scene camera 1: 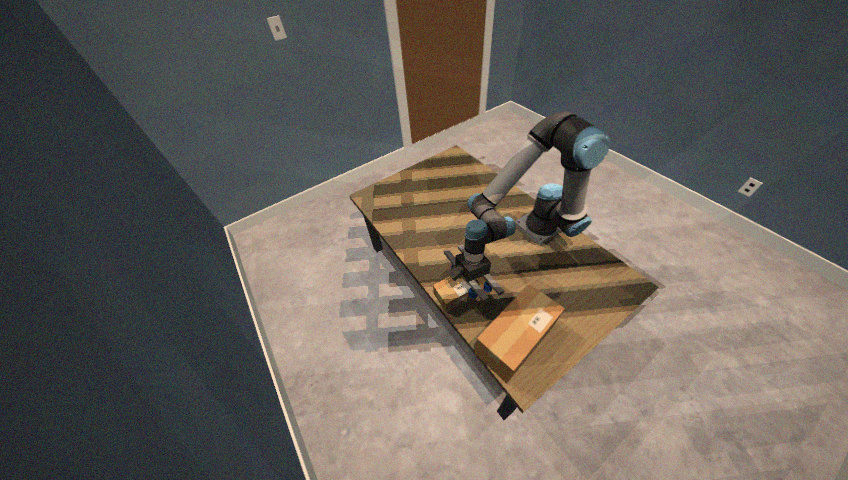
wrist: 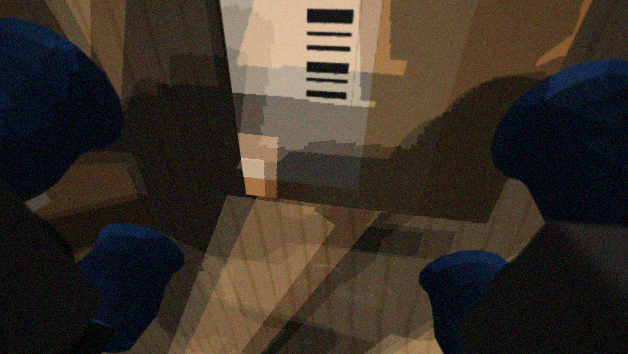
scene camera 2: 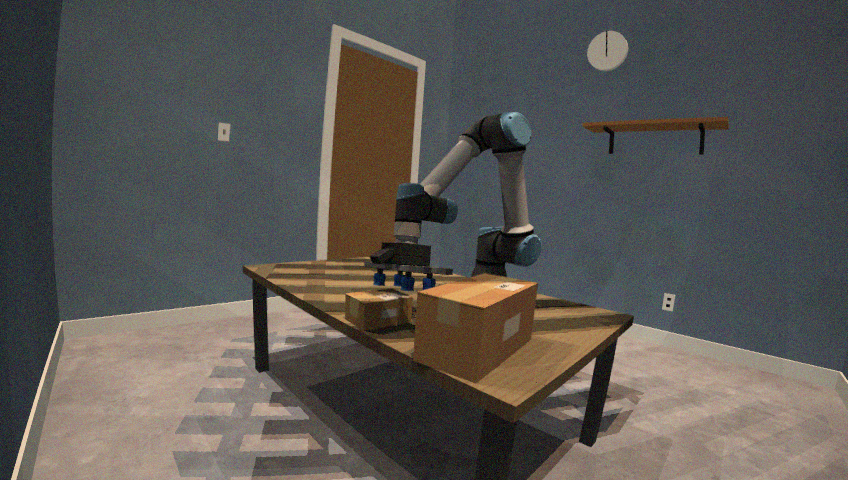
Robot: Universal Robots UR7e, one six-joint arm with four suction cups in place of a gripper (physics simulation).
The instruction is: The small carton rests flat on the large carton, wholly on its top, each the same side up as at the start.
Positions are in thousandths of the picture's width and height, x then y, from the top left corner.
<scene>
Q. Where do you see a large carton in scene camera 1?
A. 595,722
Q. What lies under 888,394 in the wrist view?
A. The suction head.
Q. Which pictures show the large carton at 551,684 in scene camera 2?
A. Scene camera 1, the wrist view and scene camera 2: all of them.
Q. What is the suction head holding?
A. Nothing.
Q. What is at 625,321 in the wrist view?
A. A small carton.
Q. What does the large carton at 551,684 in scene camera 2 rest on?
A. The table.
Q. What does the small carton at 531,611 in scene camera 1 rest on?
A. The table.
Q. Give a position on a large carton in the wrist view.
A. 149,547
</scene>
